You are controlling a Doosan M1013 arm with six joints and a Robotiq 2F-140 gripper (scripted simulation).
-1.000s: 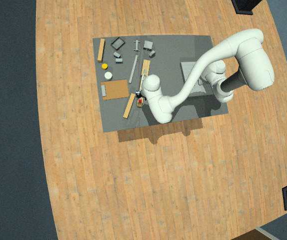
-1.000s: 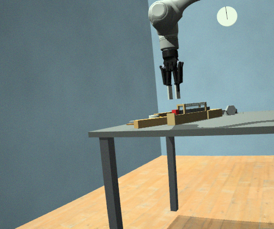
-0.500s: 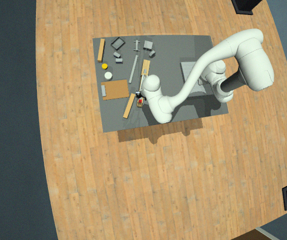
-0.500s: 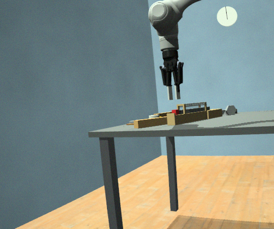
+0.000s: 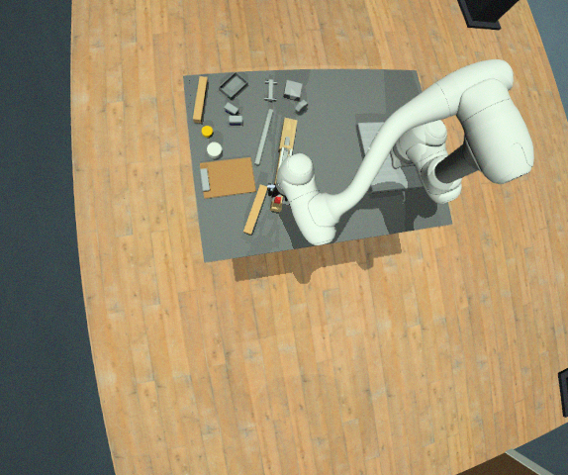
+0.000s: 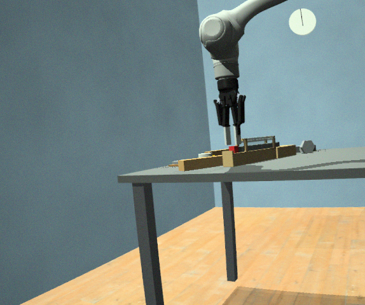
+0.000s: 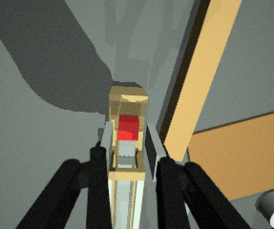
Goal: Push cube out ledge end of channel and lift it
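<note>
Right now the red cube is 5 cm below my hand. Round my hand: wooden bar: 10 cm ahead, 2 cm to the left, 9 cm below; white disc: 23 cm ahead, 28 cm to the right, 9 cm below; long grey bar: 1 cm behind, 32 cm to the right, 10 cm below.
</note>
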